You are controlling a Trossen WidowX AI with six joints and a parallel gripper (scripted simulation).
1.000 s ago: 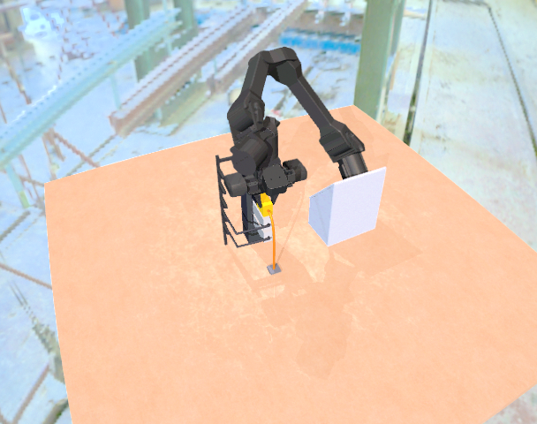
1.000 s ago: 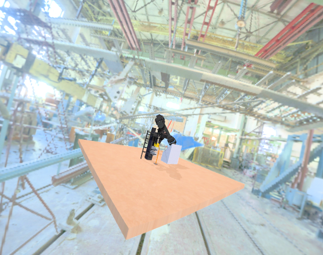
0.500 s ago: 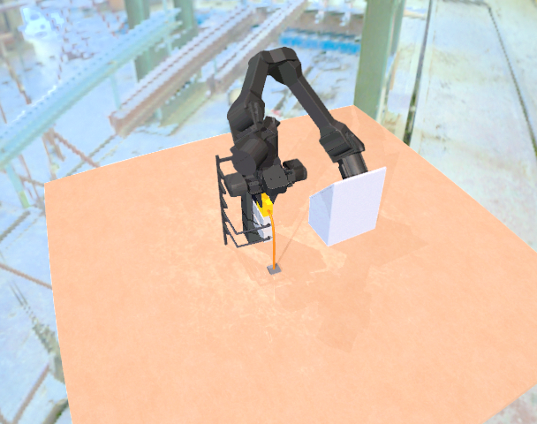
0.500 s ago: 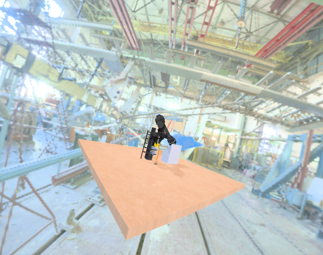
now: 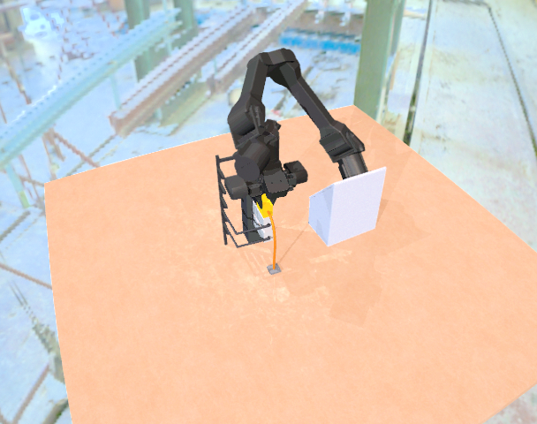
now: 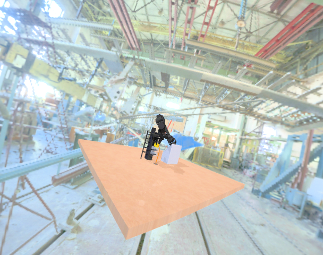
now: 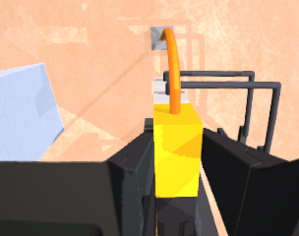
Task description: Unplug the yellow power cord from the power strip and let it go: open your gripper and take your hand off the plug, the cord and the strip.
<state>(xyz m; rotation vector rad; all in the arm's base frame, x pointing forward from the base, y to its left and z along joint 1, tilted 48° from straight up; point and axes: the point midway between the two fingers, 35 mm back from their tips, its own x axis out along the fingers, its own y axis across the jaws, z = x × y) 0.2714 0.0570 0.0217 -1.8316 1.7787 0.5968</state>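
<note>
The yellow plug lies 3 cm to the right of my gripper tip.
</note>
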